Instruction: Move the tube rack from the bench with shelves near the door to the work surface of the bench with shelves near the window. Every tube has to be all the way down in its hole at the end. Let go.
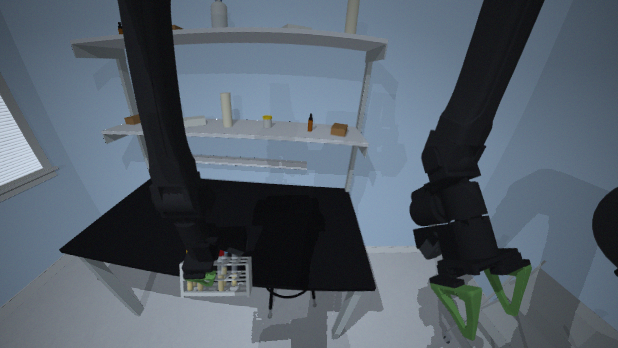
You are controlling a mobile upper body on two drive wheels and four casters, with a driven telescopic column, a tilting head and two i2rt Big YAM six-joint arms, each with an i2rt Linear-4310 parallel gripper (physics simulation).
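Frame: origin at the left arm's base, x ahead, y left, z up, level; centimetres.
Seen in the pictures: left gripper, fingertip midpoint: (212, 272); right gripper, fingertip midpoint: (492, 326).
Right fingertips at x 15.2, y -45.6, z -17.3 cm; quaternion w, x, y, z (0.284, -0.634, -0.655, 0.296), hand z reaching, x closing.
Pixels of each thing's top centre, then the offset from my right fingertips to it. "*": a spot on its surface instead. Level surfaces: height alone.
- tube rack at a spot on its surface: (249, 278) * dy +35.5, dx +24.1, dz -17.5 cm
- bench's black work surface at its surface level: dz -47.5 cm
- jar at its top centre: (267, 116) dy +32.1, dx +100.5, dz +4.2 cm
The tube rack (249, 278), a light wire-like frame holding several tubes with pale lower ends, hangs upright at the front edge of the bench near the window. My left gripper (204, 278) is shut on the rack, with its green fingertips at the rack's left half. The gripper and wrist hide part of the rack and some tube tops, so how deep each tube sits cannot be told. The bench's black work surface (340, 235) lies behind and beside the rack. My right gripper (491, 325) is open and empty, to the right of the bench.
Two shelves (290, 134) (280, 39) above the bench hold bottles, small boxes and a jar (267, 122). A stool (270, 301) shows under the bench's front edge. The bench legs (346, 314) reach the floor below. A window (17, 145) is at the far left.
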